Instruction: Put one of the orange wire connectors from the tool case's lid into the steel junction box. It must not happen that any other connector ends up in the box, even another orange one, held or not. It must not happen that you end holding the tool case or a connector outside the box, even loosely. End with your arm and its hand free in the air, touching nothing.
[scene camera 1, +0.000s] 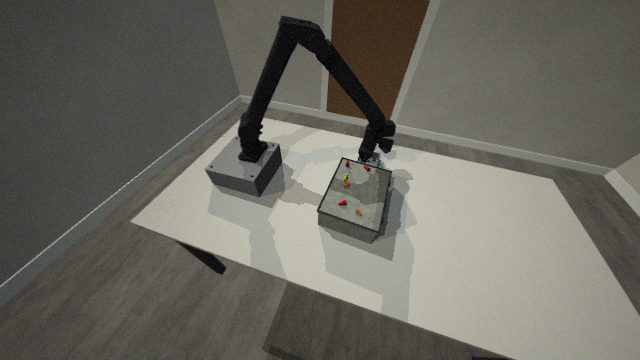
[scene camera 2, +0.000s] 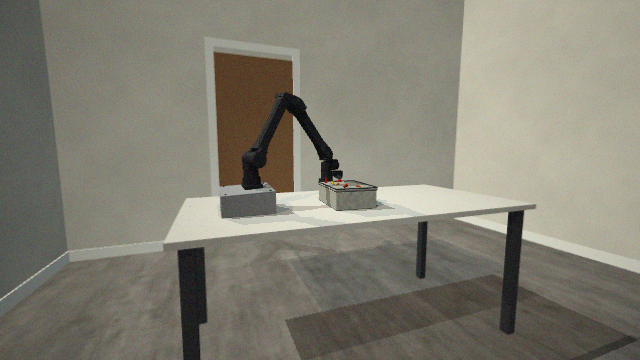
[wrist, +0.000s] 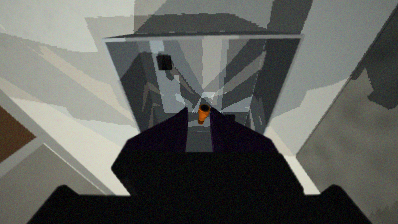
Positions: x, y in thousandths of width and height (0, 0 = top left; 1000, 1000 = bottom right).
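A tool case (scene camera 1: 574, 535) is visible; scene camera 2 shows the case (scene camera 2: 546, 551), as does the wrist view the case (wrist: 871, 667). Also visible: my gripper (wrist: 501, 502).
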